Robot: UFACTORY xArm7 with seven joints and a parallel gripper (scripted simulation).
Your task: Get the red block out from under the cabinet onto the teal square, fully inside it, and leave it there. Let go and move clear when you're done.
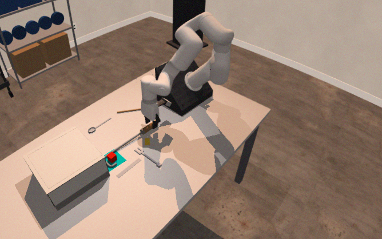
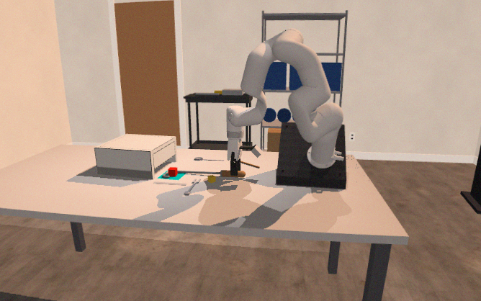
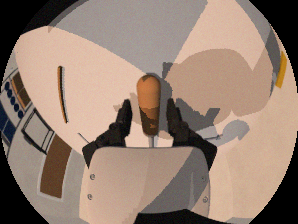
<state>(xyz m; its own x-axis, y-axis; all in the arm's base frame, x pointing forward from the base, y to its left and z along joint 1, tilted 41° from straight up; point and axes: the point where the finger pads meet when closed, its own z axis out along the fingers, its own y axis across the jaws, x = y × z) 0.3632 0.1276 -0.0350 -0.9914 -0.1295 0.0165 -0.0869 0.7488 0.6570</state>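
My hand is 9 cm short of the yellow block, 8 cm to the right of it and 3 cm above it. From my hand the other things lie so: grey wrench: 16 cm to the left, 14 cm ahead, 4 cm below; then long hook tool: 14 cm ahead, 5 cm to the left, 3 cm below; then wooden stick: 20 cm to the right, 4 cm below, 1 cm ahead.
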